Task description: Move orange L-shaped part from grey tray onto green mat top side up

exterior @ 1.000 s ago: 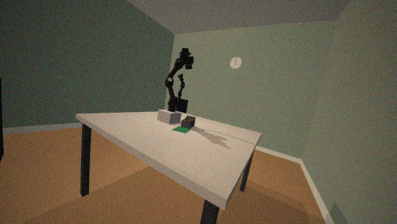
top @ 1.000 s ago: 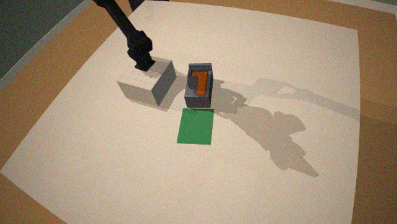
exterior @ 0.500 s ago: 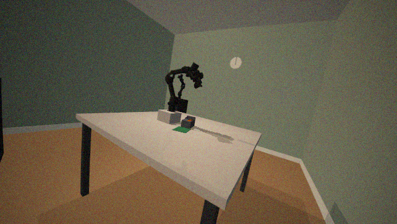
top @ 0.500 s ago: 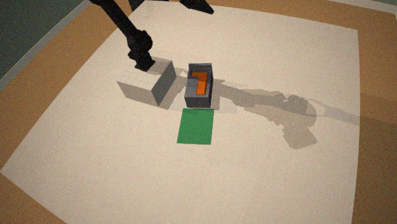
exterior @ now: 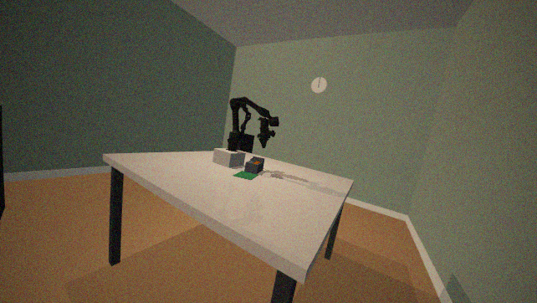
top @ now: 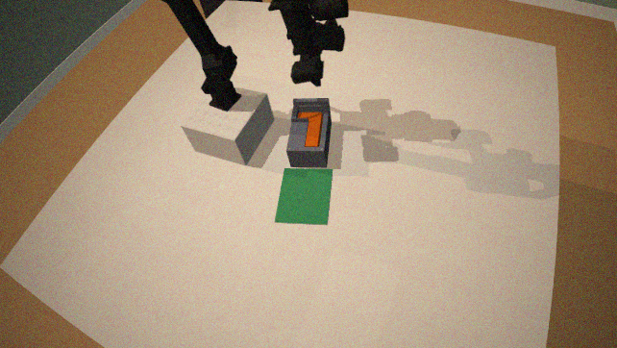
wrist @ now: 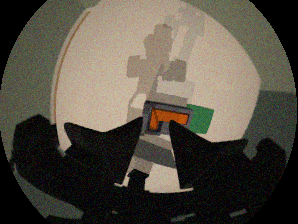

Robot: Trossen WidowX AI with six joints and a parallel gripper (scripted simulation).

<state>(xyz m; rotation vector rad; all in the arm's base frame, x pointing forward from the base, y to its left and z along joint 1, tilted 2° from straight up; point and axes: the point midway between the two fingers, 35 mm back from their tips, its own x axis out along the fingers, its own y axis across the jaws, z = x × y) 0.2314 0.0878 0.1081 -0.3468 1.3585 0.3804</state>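
Now: gripper tip 20 mm past the orange L-shaped part, 50 mm to the left of it and 120 mm above it. The rest, counted from my gripper tip: green mat 50 mm ahead, 200 mm to the right, 180 mm below.
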